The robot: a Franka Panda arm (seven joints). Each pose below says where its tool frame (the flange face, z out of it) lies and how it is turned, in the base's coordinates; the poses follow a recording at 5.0 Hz.
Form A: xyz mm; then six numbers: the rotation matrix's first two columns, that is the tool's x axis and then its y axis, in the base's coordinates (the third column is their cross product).
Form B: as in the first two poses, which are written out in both.
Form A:
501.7 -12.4 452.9 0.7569 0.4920 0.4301 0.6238 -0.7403 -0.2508
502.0 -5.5 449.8 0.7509 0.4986 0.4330 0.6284 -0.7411 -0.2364
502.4 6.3 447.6 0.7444 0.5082 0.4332 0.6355 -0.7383 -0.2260
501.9 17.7 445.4 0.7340 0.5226 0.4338 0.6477 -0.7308 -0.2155
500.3 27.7 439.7 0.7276 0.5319 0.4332 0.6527 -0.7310 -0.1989
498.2 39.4 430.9 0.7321 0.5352 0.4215 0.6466 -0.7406 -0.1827
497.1 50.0 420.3 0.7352 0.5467 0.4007 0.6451 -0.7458 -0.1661
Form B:
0.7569 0.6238 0.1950 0.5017; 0.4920 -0.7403 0.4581 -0.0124; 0.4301 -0.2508 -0.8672 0.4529; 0 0 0 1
0.7509 0.6284 0.2030 0.5020; 0.4986 -0.7411 0.4496 -0.0055; 0.4330 -0.2364 -0.8698 0.4498; 0 0 0 1
0.7444 0.6355 0.2050 0.5024; 0.5082 -0.7383 0.4435 0.0063; 0.4332 -0.2260 -0.8726 0.4476; 0 0 0 1
0.7340 0.6477 0.2044 0.5019; 0.5226 -0.7308 0.4391 0.0177; 0.4338 -0.2155 -0.8749 0.4454; 0 0 0 1
0.7276 0.6527 0.2109 0.5003; 0.5319 -0.7310 0.4275 0.0277; 0.4332 -0.1989 -0.8790 0.4397; 0 0 0 1
0.7321 0.6466 0.2144 0.4982; 0.5352 -0.7406 0.4063 0.0394; 0.4215 -0.1827 -0.8883 0.4309; 0 0 0 1
0.7352 0.6451 0.2080 0.4971; 0.5467 -0.7458 0.3806 0.0500; 0.4007 -0.1661 -0.9010 0.4203; 0 0 0 1

